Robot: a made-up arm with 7 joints.
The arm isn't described. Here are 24 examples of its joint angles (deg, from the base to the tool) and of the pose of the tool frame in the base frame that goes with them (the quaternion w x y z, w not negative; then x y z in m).
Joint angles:
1: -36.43 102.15 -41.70 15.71 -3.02 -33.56 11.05
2: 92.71 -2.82 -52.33 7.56 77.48 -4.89 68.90
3: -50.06 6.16 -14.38 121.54 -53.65 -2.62 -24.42
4: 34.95 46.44 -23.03 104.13 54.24 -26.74 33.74
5: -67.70 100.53 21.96 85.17 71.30 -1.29 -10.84
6: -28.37 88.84 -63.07 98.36 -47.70 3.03 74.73
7: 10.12 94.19 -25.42 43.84 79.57 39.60 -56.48
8: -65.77 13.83 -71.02 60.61 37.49 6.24 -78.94
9: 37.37 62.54 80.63 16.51 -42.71 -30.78 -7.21
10: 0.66 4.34 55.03 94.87 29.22 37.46 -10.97
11: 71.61 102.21 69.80 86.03 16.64 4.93 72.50
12: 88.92 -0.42 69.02 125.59 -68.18 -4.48 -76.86
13: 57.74 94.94 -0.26 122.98 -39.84 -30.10 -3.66
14: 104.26 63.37 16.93 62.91 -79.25 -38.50 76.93
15: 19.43 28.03 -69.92 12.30 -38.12 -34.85 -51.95
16: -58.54 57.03 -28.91 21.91 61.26 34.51 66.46
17: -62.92 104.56 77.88 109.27 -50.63 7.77 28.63
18: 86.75 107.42 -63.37 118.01 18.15 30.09 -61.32
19: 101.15 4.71 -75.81 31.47 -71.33 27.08 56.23
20: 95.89 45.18 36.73 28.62 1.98 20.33 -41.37
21: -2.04 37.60 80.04 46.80 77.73 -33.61 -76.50
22: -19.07 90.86 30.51 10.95 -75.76 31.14 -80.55
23: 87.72 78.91 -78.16 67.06 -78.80 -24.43 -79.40
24: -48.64 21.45 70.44 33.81 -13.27 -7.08 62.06
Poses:
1: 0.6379 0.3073 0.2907 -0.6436 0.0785 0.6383 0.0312
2: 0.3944 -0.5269 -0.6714 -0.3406 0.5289 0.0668 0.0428
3: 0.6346 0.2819 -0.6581 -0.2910 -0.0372 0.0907 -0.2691
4: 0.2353 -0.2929 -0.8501 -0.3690 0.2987 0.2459 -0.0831
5: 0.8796 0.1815 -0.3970 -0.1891 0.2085 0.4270 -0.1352
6: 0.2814 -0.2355 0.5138 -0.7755 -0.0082 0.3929 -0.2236
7: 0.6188 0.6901 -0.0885 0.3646 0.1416 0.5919 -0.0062
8: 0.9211 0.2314 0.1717 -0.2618 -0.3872 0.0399 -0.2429
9: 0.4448 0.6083 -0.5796 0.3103 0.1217 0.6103 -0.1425
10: 0.6952 0.1010 -0.4940 0.5123 0.1294 0.3182 -0.2783
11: 0.0631 0.6673 -0.7112 -0.2120 -0.2338 0.3931 0.1579
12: 0.3163 -0.5264 0.0895 -0.7841 0.1868 0.2824 0.0608
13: 0.2655 -0.6800 0.3920 0.5599 0.0856 0.3081 0.1652
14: 0.6178 0.6622 -0.2750 -0.3227 0.0837 0.5114 0.2155
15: 0.4963 0.2461 -0.5157 -0.6536 0.1775 0.3255 -0.4545
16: 0.8626 -0.1332 0.3423 0.3478 -0.2313 0.5289 -0.2262
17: 0.1682 0.6812 -0.2438 -0.6695 0.2494 0.2971 0.0783
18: 0.1708 0.7672 -0.6177 0.0276 0.1086 0.3678 0.0814
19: 0.4641 0.7046 -0.1168 -0.5239 0.4939 0.0457 0.1262
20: 0.3911 0.1976 -0.5556 0.7066 0.3021 0.5203 0.1165
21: 0.1931 -0.2085 0.1238 -0.9507 0.0182 0.5250 -0.2719
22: 0.1437 -0.8439 -0.2010 0.4762 0.0437 0.6456 0.0158
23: 0.2744 -0.5613 0.5386 0.5652 0.2737 0.4694 0.0309
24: 0.9798 -0.0081 -0.1018 0.1720 -0.2879 0.4055 -0.3083
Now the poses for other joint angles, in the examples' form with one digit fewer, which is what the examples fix.
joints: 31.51 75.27 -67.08 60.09 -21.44 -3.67 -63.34
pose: 0.285 0.647 -0.513 -0.487 0.209 0.480 -0.198
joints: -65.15 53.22 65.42 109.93 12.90 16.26 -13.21
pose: 0.653 0.553 -0.489 -0.166 0.045 0.419 -0.075
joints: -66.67 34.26 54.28 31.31 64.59 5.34 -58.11
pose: 0.366 0.739 0.158 0.543 -0.306 0.476 -0.205
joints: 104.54 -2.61 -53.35 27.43 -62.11 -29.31 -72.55
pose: 0.323 -0.387 0.846 0.176 0.473 0.011 0.186
